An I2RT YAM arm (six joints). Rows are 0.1 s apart.
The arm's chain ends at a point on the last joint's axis. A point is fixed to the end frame.
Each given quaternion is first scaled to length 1.
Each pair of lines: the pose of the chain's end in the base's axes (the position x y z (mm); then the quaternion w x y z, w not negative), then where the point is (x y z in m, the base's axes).
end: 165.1 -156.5 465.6 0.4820 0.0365 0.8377 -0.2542
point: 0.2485 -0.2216 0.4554
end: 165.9 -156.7 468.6 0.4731 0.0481 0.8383 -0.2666
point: 0.2468 -0.2249 0.4581
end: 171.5 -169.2 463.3 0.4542 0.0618 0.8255 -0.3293
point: 0.2455 -0.2454 0.4584
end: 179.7 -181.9 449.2 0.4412 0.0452 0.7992 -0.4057
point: 0.2495 -0.2619 0.4553
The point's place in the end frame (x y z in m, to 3 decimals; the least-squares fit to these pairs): -0.024 -0.027 0.100
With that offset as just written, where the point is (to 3 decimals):
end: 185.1 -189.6 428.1 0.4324 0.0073 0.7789 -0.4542
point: 0.256 -0.268 0.442
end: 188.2 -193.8 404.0 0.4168 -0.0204 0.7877 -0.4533
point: 0.262 -0.270 0.415
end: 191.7 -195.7 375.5 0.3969 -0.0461 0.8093 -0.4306
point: 0.269 -0.269 0.378
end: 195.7 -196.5 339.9 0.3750 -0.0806 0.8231 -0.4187
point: 0.276 -0.266 0.337
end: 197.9 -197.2 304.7 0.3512 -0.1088 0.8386 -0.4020
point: 0.280 -0.263 0.294
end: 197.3 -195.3 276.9 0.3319 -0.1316 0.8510 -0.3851
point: 0.281 -0.259 0.260
